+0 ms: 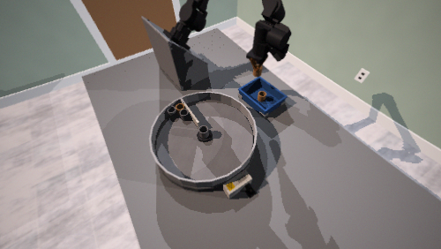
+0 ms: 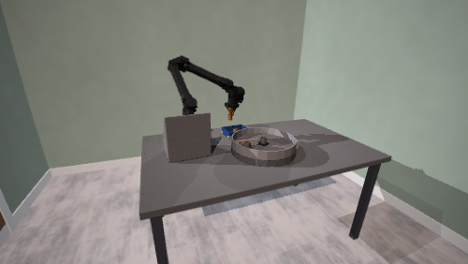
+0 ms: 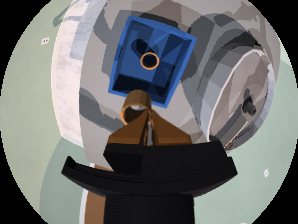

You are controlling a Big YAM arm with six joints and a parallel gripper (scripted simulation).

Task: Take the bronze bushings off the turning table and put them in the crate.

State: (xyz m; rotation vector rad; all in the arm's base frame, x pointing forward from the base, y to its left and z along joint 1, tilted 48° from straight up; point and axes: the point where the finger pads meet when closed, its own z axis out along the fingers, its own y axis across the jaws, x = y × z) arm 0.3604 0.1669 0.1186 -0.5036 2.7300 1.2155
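Now: the blue crate 14 cm below my hand, 4 cm ahead of it and 2 cm to the left of it. From my hand the other things lie so: round turning table 34 cm to the right, 12 cm below, 9 cm ahead.
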